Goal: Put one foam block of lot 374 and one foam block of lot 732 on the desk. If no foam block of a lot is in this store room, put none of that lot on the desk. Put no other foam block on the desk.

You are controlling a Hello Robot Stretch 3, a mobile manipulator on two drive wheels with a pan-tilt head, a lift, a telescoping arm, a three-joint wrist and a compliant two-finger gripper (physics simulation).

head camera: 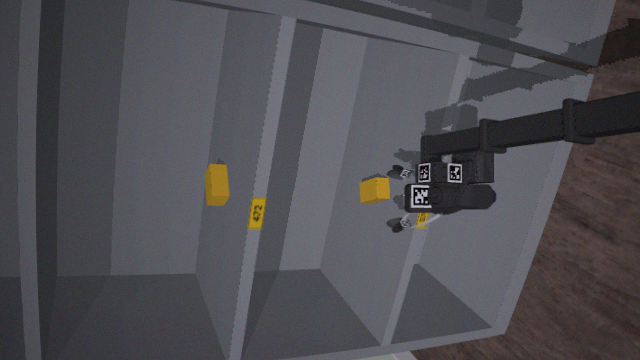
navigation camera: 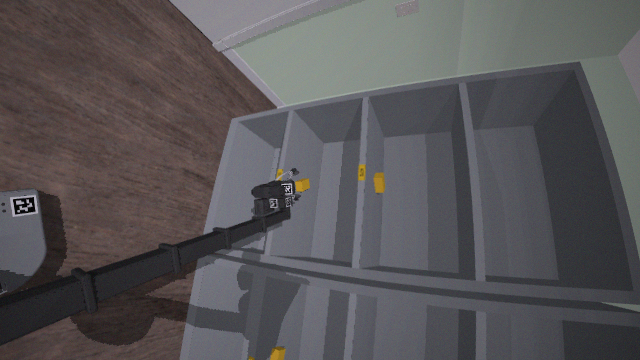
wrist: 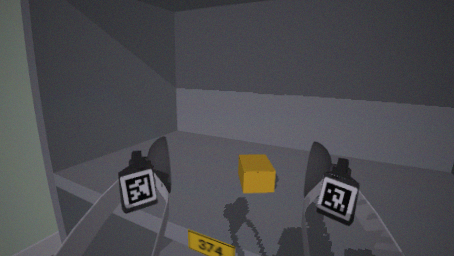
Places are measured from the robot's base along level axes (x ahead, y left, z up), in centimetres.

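Pixels of known places: gripper, fingertip midpoint: (head camera: 391, 198) (navigation camera: 297, 184) (wrist: 238, 159).
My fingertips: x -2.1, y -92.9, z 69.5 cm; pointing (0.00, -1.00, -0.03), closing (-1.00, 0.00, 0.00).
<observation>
For each thing: its top centre in the pictures, then the offset to it from my fingertips. "spot": a spot on its surface instead.
- yellow foam block, top centre: (wrist: 255, 162) (head camera: 367, 190) (navigation camera: 305, 184) dx -3.1, dy -28.5, dz -11.6 cm
- yellow label reading 374, top centre: (wrist: 210, 237) (head camera: 418, 215) dx +3.7, dy -10.6, dz -16.1 cm
- label 472, surface spot: (head camera: 257, 213) (navigation camera: 361, 172) spot: dx +3.8, dy -10.5, dz +27.9 cm
- further yellow block, surface spot: (navigation camera: 278, 353) spot: dx -85.6, dy +11.9, dz -12.0 cm
A yellow foam block (head camera: 374, 190) (navigation camera: 303, 184) (wrist: 258, 175) lies on the shelf board behind a yellow label reading 374 (wrist: 211, 245), which the arm partly covers in the head view (head camera: 422, 220). My gripper (head camera: 395, 199) (navigation camera: 296, 185) (wrist: 238, 159) is open and empty. Its fingertips are near this block, which appears between them in the wrist view, a little right of centre; the block is not held. The exact gap in depth is hard to tell. No label reading 732 can be made out. The desk does not show in these views.
The grey shelf unit (head camera: 527, 240) (navigation camera: 358, 220) has boards and side walls around the gripper. Another yellow block (head camera: 217, 185) (navigation camera: 379, 183) lies behind the label 472 (head camera: 257, 213) (navigation camera: 362, 172). A further yellow block (navigation camera: 278, 353) shows in the neighbouring bay. A green wall stands beside the unit.
</observation>
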